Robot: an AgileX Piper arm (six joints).
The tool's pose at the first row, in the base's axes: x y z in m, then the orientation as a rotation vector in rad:
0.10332, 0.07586, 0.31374, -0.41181, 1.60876, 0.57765
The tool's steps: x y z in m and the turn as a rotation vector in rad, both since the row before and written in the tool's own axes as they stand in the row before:
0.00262, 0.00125, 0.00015, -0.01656, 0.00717, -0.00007
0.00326, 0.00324, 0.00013, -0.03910, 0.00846, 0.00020
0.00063, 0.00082, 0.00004, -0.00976, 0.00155, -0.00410
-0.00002, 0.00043, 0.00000, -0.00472, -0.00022, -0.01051
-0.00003, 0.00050, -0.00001, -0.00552, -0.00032, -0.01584
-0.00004, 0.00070, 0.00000, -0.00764, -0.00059, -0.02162
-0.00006, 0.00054, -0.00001, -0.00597, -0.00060, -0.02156
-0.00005, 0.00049, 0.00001, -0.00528, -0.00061, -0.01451
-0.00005, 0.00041, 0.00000, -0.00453, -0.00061, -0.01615
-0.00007, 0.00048, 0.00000, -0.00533, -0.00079, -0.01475
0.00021, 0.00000, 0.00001, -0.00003, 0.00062, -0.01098
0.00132, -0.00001, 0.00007, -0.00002, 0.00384, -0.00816
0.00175, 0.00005, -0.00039, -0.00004, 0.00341, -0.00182
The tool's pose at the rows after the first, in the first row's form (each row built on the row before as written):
0.10240, 0.07714, 0.31129, -0.42667, 1.61173, 0.59038
0.10018, 0.08001, 0.30847, -0.45850, 1.61044, 0.62181
0.09962, 0.08071, 0.30795, -0.46948, 1.60819, 0.62660
0.09935, 0.08104, 0.30802, -0.48104, 1.60340, 0.62263
0.09903, 0.08141, 0.30811, -0.49726, 1.59651, 0.61531
0.09859, 0.08194, 0.30822, -0.51934, 1.58682, 0.60540
0.09824, 0.08234, 0.30832, -0.54003, 1.57739, 0.59412
0.09793, 0.08272, 0.30840, -0.55478, 1.57050, 0.58758
0.09766, 0.08303, 0.30847, -0.57016, 1.56311, 0.57917
0.09735, 0.08339, 0.30855, -0.58497, 1.55583, 0.57249
0.09735, 0.08339, 0.30834, -0.59343, 1.55232, 0.56407
0.09735, 0.08338, 0.30702, -0.60093, 1.55287, 0.55706
0.09695, 0.08307, 0.30530, -0.60355, 1.55538, 0.55495

